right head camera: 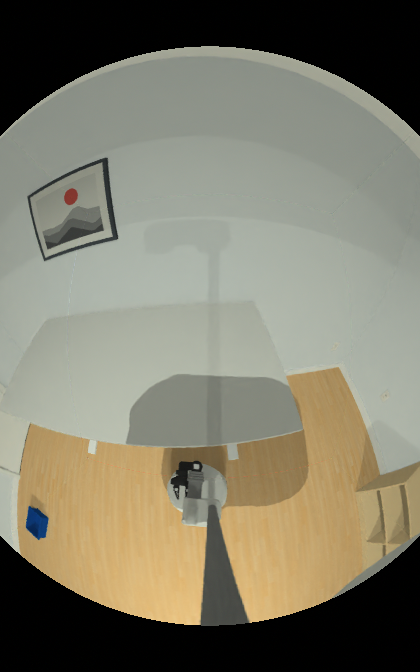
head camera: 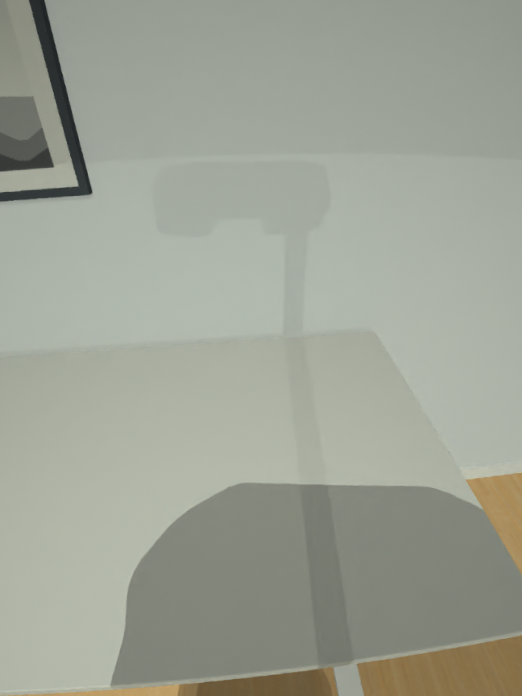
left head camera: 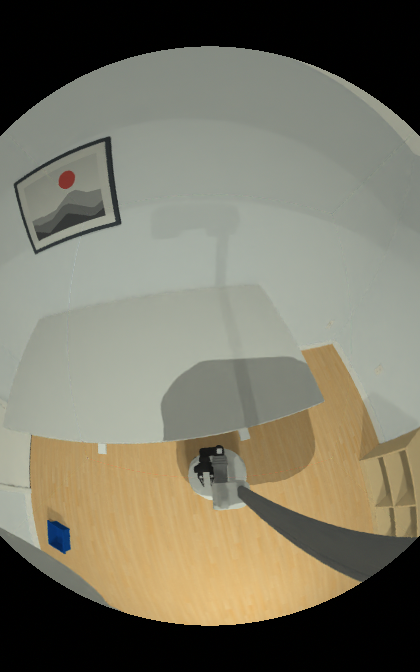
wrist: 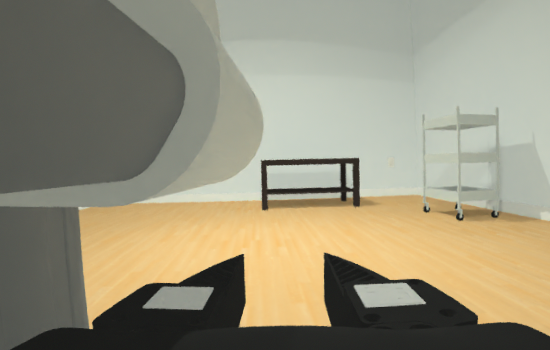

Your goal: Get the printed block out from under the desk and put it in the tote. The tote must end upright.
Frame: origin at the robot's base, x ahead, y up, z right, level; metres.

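Seen in the pictures: gripper, fingertip midpoint: [wrist: 284,277].
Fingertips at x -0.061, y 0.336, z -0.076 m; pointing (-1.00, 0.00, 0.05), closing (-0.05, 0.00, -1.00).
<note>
A point is followed by its place in that frame.
The white desk [head camera: 168,421] @[x 0.629, y 0.922, z -0.248 m] [left head camera: 115,370] [right head camera: 100,370] stands against the wall, right in front of my base. Its top hides the floor beneath, and the printed block does not show in any view. The ends of its feet [head camera: 348,681] [left head camera: 102,448] [right head camera: 233,451] stick out at the front edge. The blue tote [left head camera: 59,536] [right head camera: 37,522] is on the floor at the lower left, with its hollow inside partly showing; it is too small to tell surely whether it is upright. My gripper [wrist: 284,277] @[x -0.061, y 0.336, z -0.076 m] is open and empty, folded in over my base, outside the desk's front edge and far from the tote.
A wooden shelf unit [left head camera: 400,444] [right head camera: 390,478] stands at the right. In the wrist view a dark bench [wrist: 310,162] @[x -2.970, y 0.391, z -0.167 m] stands by the far wall, with a white wheeled cart [wrist: 458,170] @[x -2.160, y 0.316, z -1.153 m] to its right. A framed picture [left head camera: 115,190] [right head camera: 111,205] hangs left above the desk.
</note>
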